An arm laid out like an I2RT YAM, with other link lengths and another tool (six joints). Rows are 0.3 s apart.
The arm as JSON. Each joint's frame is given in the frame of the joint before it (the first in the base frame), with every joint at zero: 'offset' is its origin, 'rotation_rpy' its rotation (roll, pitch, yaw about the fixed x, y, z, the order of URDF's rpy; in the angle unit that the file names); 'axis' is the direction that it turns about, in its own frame. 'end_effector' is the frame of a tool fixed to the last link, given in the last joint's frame.
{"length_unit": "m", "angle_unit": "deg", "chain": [
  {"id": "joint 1", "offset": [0.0, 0.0, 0.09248], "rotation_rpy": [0.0, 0.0, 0.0], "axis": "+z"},
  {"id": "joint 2", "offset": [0.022, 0.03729, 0.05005], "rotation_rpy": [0.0, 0.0, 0.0], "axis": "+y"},
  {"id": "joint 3", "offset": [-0.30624, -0.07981, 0.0], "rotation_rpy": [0.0, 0.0, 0.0], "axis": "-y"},
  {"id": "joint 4", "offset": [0.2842, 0.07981, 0.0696], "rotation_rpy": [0.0, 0.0, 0.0], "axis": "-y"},
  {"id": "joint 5", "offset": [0.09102, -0.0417, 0.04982], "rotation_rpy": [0.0, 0.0, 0.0], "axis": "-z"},
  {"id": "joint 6", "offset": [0.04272, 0.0, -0.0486], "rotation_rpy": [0.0, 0.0, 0.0], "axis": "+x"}
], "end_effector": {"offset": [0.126, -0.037, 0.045], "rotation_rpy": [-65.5, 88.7, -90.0]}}
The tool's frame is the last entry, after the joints.
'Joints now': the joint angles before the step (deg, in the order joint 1, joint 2, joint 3, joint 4, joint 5, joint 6). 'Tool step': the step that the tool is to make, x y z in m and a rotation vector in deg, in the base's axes. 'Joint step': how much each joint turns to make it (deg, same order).
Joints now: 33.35, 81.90, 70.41, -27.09, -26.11, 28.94
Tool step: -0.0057, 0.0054, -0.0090, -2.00, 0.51, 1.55
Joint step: 0.98, 0.67, 0.26, -1.81, 0.44, -1.58
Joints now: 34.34, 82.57, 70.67, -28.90, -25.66, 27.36
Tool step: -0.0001, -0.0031, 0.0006, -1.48, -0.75, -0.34
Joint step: 0.20, -0.16, 0.36, -1.16, 1.49, -0.98
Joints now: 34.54, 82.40, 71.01, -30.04, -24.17, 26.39
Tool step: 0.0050, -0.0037, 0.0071, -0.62, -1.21, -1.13
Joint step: -0.15, 0.05, 1.06, -0.47, 1.52, -0.28
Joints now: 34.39, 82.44, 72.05, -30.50, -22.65, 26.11
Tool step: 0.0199, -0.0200, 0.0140, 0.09, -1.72, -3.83
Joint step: -2.68, 0.31, 1.92, -0.09, 1.43, 0.09
